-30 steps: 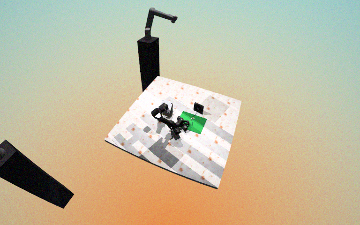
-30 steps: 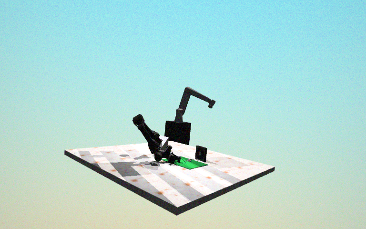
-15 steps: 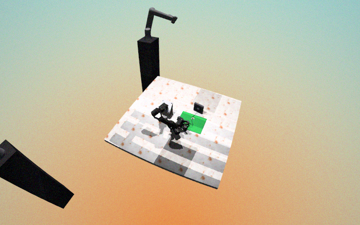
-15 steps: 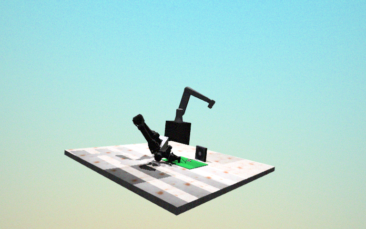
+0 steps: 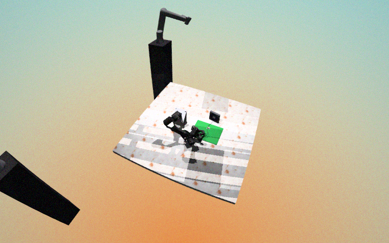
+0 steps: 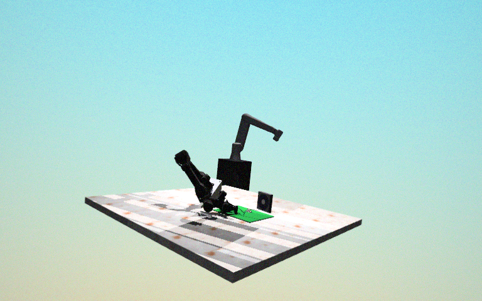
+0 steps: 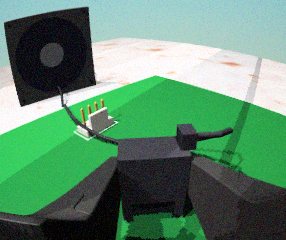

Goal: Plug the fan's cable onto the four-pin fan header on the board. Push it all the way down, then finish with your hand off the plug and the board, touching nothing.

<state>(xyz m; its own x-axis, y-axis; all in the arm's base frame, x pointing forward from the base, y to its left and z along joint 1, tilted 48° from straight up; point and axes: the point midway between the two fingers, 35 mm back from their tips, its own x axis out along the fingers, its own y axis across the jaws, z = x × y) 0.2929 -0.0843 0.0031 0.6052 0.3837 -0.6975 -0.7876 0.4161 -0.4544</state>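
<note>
Now: gripper tip 10 mm above the dark fan plug. The rest, counted from my gripper tip: green board: 50 mm below, 40 mm to the left, 20 mm ahead; black fan: 220 mm to the left, 30 mm ahead, 30 mm above.
</note>
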